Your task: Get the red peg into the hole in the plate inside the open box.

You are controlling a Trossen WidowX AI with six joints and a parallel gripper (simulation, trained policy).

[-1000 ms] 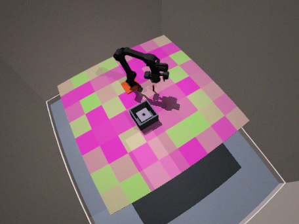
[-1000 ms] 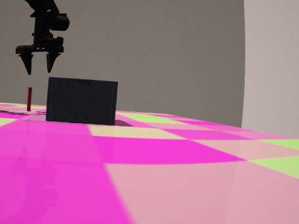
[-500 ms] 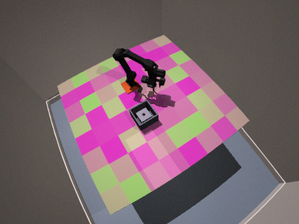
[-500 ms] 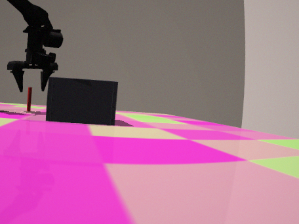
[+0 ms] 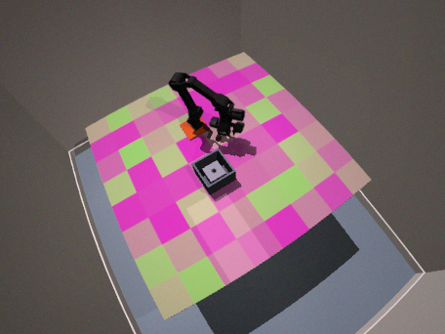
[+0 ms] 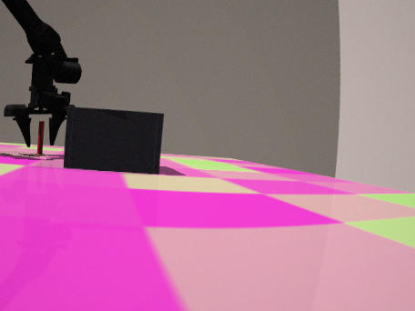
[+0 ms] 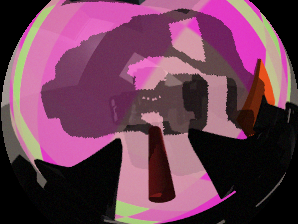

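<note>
My gripper tip is now 220 mm to the left of the light grey plate, 140 mm short of it and 30 mm below it. From my gripper tip the other things lie so: dark box (220 mm to the right, 140 mm ahead, 10 mm above); red peg (20 mm above).
</note>
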